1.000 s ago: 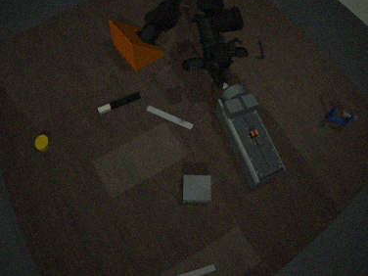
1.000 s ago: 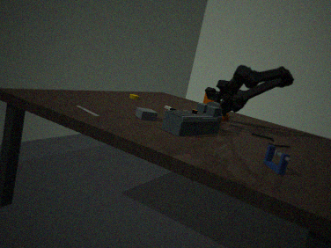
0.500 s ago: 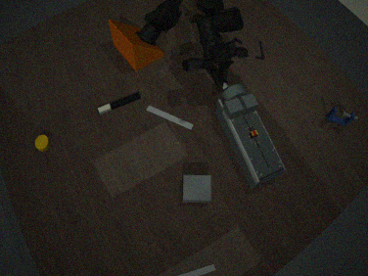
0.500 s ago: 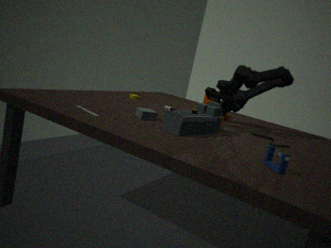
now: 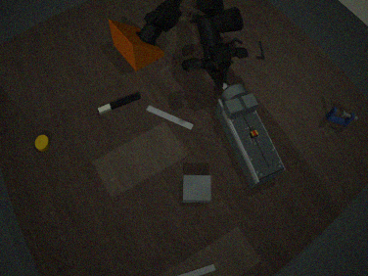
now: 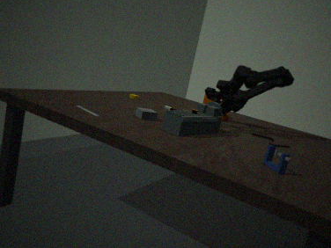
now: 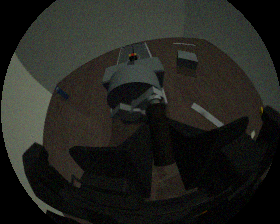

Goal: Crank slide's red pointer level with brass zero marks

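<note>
My gripper tip is 170 mm short of the red pointer and 10 mm to the left of it. From my gripper tip the other things lie so: grey block (200 mm to the right, 200 mm ahead, 70 mm below); yellow disc (560 mm to the right, 150 mm behind, 80 mm below); black-and-white marker (290 mm to the right, 150 mm behind, 80 mm below).
</note>
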